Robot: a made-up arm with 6 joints. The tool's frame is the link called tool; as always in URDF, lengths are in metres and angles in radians. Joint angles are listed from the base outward.
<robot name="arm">
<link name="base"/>
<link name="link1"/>
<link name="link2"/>
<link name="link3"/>
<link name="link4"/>
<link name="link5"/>
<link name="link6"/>
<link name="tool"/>
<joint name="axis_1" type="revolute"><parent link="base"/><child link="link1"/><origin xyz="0.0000 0.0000 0.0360" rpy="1.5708 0.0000 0.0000"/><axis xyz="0 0 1"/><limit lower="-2.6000" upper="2.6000"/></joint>
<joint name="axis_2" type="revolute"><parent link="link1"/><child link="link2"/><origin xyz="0.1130 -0.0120 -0.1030" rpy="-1.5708 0.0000 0.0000"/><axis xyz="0 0 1"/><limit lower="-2.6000" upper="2.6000"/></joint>
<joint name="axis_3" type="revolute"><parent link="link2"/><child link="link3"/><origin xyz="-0.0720 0.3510 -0.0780" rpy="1.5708 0.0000 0.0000"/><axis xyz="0 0 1"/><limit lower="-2.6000" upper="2.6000"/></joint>
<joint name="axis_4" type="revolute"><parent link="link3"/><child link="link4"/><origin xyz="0.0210 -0.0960 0.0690" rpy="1.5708 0.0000 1.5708"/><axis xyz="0 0 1"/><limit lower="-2.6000" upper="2.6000"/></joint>
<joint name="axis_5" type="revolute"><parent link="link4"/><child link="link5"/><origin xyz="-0.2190 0.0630 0.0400" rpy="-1.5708 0.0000 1.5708"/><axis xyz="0 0 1"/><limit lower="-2.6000" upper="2.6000"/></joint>
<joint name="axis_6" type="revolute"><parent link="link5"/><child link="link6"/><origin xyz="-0.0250 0.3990 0.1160" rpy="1.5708 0.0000 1.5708"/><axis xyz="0 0 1"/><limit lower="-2.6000" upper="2.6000"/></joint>
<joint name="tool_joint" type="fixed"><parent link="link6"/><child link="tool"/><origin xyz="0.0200 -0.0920 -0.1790" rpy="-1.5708 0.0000 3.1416"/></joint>
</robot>
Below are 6 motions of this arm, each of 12 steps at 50 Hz.
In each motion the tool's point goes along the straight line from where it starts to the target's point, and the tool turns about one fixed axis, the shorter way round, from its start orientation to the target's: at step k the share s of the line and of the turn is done. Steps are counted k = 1, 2, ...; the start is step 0. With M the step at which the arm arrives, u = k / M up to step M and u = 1 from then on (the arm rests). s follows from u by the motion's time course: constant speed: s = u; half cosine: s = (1 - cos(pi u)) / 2; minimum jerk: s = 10 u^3 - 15 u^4 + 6 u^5.
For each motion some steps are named. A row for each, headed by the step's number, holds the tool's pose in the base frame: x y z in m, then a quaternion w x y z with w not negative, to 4 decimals.
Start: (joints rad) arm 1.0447 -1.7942 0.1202 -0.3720 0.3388 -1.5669
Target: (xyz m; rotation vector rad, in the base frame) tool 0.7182 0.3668 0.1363 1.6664 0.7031 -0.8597
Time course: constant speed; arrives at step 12
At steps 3, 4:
3: 0.7531 0.2332 0.1838 0.4574 0.7682 0.2215 -0.3895
4: 0.7492 0.2480 0.1785 0.4669 0.7613 0.2300 -0.3867

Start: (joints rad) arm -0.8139 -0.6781 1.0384 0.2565 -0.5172 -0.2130
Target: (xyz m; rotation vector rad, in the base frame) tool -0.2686 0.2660 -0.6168 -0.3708 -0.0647 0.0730
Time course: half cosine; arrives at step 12
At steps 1, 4, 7, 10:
1: -0.2289 0.2864 -0.5978 0.9826 -0.1787 0.0145 0.0489
4: -0.2383 0.2816 -0.6023 0.9826 -0.1800 0.0034 0.0459
7: -0.2537 0.2737 -0.6096 0.9823 -0.1822 -0.0146 0.0410
10: -0.2659 0.2674 -0.6155 0.9818 -0.1839 -0.0290 0.0371

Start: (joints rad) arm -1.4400 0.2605 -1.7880 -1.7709 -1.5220 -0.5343
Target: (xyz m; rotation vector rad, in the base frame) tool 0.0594 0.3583 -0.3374 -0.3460 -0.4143 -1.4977
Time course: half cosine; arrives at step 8
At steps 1, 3, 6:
1: 0.0398 0.3084 -0.3520 0.6929 -0.2083 -0.1930 -0.6628
3: 0.0453 0.3224 -0.3479 0.6950 -0.1935 -0.1911 -0.6656
6: 0.0564 0.3507 -0.3396 0.6987 -0.1634 -0.1871 -0.6709

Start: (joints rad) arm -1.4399 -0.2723 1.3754 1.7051 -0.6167 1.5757
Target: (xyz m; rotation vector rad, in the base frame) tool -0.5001 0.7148 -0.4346 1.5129 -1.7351 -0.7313
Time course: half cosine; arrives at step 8
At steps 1, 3, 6, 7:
1: -0.5310 0.7202 -0.3888 0.3748 0.5789 -0.6550 -0.3088
3: -0.5223 0.7187 -0.4017 0.3693 0.5809 -0.6597 -0.3016
6: -0.5048 0.7156 -0.4276 0.3582 0.5846 -0.6691 -0.2870
7: -0.5013 0.7150 -0.4328 0.3559 0.5853 -0.6709 -0.2841

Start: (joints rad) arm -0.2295 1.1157 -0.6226 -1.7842 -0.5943 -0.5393
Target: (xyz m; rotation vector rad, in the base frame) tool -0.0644 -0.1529 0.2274 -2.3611 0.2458 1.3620
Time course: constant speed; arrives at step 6
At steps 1, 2, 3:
1: -0.0524 -0.1650 0.2175 0.1991 -0.8492 0.0770 0.4829
2: -0.0548 -0.1625 0.2195 0.1995 -0.8484 0.0792 0.4839
3: -0.0572 -0.1601 0.2214 0.1999 -0.8476 0.0814 0.4848

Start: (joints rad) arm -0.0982 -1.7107 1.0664 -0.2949 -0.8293 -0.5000
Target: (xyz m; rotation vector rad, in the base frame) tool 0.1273 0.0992 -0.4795 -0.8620 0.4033 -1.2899
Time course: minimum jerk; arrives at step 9
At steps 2, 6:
2: 0.0842 0.0989 -0.4933 0.7128 -0.4187 0.1900 -0.5296
6: 0.1175 0.0991 -0.4826 0.6998 -0.3938 0.1829 -0.5673

